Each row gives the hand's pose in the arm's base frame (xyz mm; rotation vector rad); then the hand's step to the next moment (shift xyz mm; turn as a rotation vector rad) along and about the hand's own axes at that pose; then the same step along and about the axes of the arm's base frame.
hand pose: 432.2 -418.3 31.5 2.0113 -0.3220 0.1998
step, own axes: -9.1 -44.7 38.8 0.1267 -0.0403 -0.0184
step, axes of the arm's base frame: 5.3 -14.6 -57.8 0.1329 0.0159 0.0093
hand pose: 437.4 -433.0 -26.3 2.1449 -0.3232 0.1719
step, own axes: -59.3 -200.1 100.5 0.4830 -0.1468 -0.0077
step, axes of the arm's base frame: 2.3 33.3 -229.2 0.5048 0.0052 0.0060
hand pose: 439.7 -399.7 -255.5 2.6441 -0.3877 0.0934
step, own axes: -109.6 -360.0 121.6 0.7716 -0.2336 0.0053
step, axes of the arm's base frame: -1.6 279.7 -279.6 0.8062 -0.0004 -0.0057
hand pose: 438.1 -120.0 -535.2 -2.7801 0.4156 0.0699
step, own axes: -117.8 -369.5 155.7 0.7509 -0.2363 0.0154
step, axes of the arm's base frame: -4.6 417.4 -20.2 0.7872 0.0111 -0.0124
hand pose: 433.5 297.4 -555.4 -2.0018 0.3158 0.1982
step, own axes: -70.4 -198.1 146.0 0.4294 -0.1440 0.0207
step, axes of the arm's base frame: -6.0 222.9 125.7 0.4529 0.0207 -0.0047
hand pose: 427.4 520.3 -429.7 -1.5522 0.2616 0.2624
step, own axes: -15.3 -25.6 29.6 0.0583 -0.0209 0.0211
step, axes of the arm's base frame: -6.1 29.5 29.3 0.0619 0.0211 0.0007
